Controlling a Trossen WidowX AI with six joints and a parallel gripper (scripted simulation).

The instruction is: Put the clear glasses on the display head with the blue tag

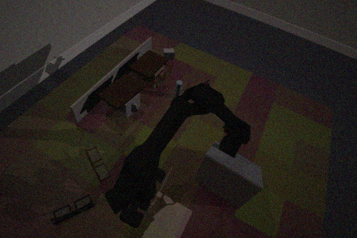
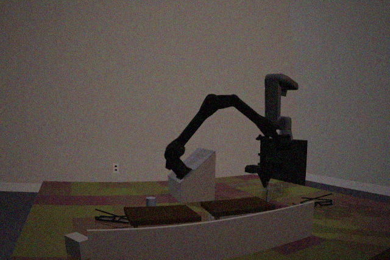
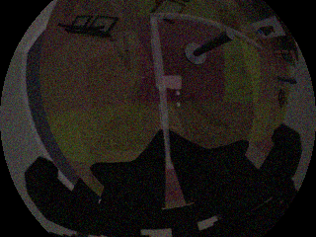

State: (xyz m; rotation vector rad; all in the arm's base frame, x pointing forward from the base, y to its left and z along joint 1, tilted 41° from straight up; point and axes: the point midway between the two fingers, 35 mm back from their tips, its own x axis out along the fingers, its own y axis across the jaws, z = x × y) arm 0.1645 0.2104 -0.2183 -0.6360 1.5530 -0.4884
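Right now the white post is 11 cm ahead of my gripper tip, 6 cm to the right of it and 4 cm below it. The rest, counted from my gripper tip: brown display head (54 cm to the right, 33 cm ahead); low white barrier (46 cm ahead, 43 cm to the right, 1 cm below).
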